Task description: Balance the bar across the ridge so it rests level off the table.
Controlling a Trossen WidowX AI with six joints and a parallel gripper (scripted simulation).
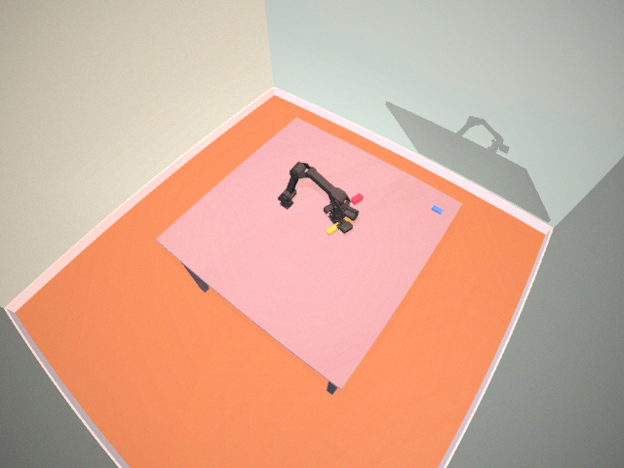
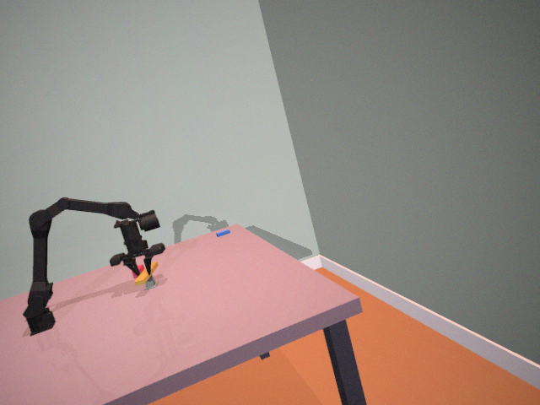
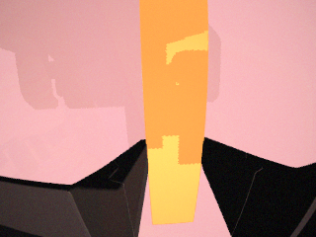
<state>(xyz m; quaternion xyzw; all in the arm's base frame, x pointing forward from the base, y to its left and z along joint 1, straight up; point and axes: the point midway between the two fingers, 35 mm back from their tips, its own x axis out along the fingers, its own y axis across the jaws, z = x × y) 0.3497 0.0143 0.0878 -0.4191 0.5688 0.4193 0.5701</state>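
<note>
Right now my gripper tip is 3 cm to the right of the yellow-orange bar and 1 cm short of it. Also, from my gripper tip: flat blue block 49 cm to the left, 39 cm ahead, 5 cm below; then red block 25 cm to the left, 4 cm below, 3 cm behind.
</note>
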